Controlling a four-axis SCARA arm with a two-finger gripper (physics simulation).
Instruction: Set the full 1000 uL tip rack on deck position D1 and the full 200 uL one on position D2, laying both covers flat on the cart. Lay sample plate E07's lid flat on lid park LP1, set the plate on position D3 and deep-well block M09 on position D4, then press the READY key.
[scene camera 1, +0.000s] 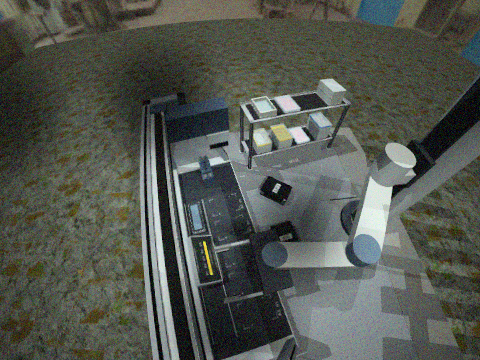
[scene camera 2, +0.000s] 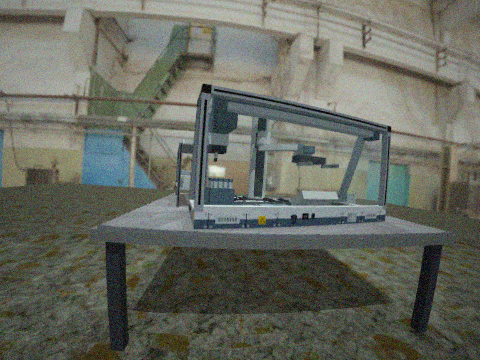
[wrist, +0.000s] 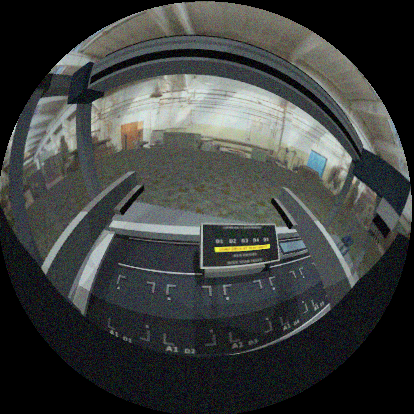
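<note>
My gripper (scene camera 1: 221, 274) (scene camera 2: 337, 166) (wrist: 210, 184) is open and empty, its two fingers above the dark deck (scene camera 1: 245, 327). Positions D1 (wrist: 129, 312), D2 (wrist: 189, 320), D3 (wrist: 250, 312) and D4 hold nothing in the wrist view. In scene camera 1, a two-level rack (scene camera 1: 250, 150) bears an open white box (scene camera 1: 263, 106), a pink-topped plate (scene camera 1: 287, 104) and a white block (scene camera 1: 332, 92) on top. Below are a white-yellow box (scene camera 1: 261, 141), a yellow box (scene camera 1: 281, 137), a pink-topped plate (scene camera 1: 300, 135) and a blue-edged box (scene camera 1: 320, 126). Their labels and the READY key are unreadable.
A black labelled pad (scene camera 1: 276, 190) lies between rack and arm; another pad (scene camera 1: 285, 231) is partly hidden by the gripper body. A screen (scene camera 1: 206, 260) (wrist: 239, 245) with a yellow bar and a blue display (scene camera 1: 196, 217) (wrist: 293, 247) edge the deck. A blue tube holder (scene camera 1: 205, 168) stands near.
</note>
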